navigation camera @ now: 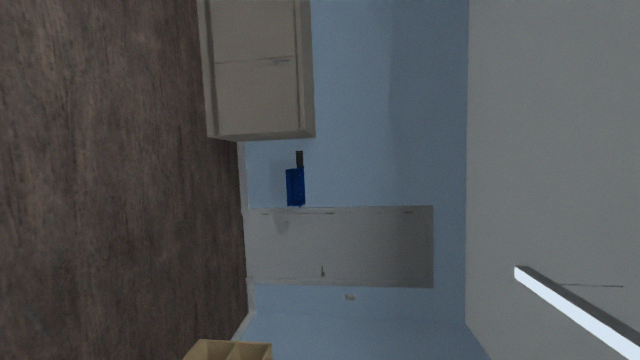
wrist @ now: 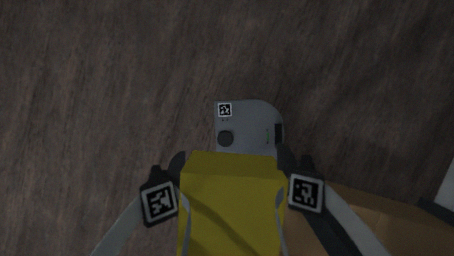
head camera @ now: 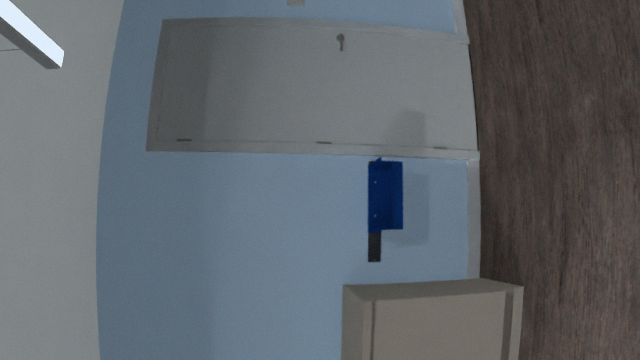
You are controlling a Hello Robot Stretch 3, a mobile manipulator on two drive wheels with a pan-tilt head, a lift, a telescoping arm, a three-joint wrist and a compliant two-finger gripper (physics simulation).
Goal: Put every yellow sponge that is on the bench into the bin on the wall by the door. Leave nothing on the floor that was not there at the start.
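Pixels of known places: gripper, fingertip midpoint: [wrist: 231, 165]; robot's base, link origin: [wrist: 226, 133].
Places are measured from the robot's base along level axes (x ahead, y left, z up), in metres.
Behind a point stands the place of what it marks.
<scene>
A yellow sponge [wrist: 230, 215] @(z 1.015, x -0.020, y -0.113 m) fills the lower middle of the wrist view. My gripper [wrist: 231, 165] @(z 0.962, x -0.022, y -0.127 m) is shut on it, one finger on each side, above the floor and my base. The blue bin [head camera: 391, 195] @(z 0.630, x 2.314, y -1.045 m) [navigation camera: 295, 186] @(z 0.655, x 2.360, y -1.061 m) is on the light blue wall, with a dark strip [head camera: 374, 247] @(z 0.718, x 2.462, y -0.773 m) [navigation camera: 299, 158] @(z 0.716, x 2.464, y -0.771 m) beside it. The head and navigation views are turned sideways. The grey door [head camera: 300, 90] @(z 1.170, x 2.153, y -1.655 m) [navigation camera: 350, 247] @(z 1.243, x 2.131, y -1.718 m) is right beside the bin. The bin's inside cannot be made out. I cannot identify the bench in these views.
A beige cabinet [head camera: 435, 325] @(z 0.546, x 2.012, y -0.226 m) [navigation camera: 255, 100] @(z 0.493, x 2.055, y -0.108 m) stands on the bin's other side from the door. A wooden shelf unit [navigation camera: 236, 342] @(z 0.325, x 1.152, y -1.841 m) shows at the navigation view's bottom edge. In the wrist view, my base [wrist: 250, 122] @(z 0.160, x -0.113, y -0.068 m) is below the gripper, and a brown box-like object [wrist: 380, 220] @(z 0.270, x -0.625, y 0.355 m) is at lower right.
</scene>
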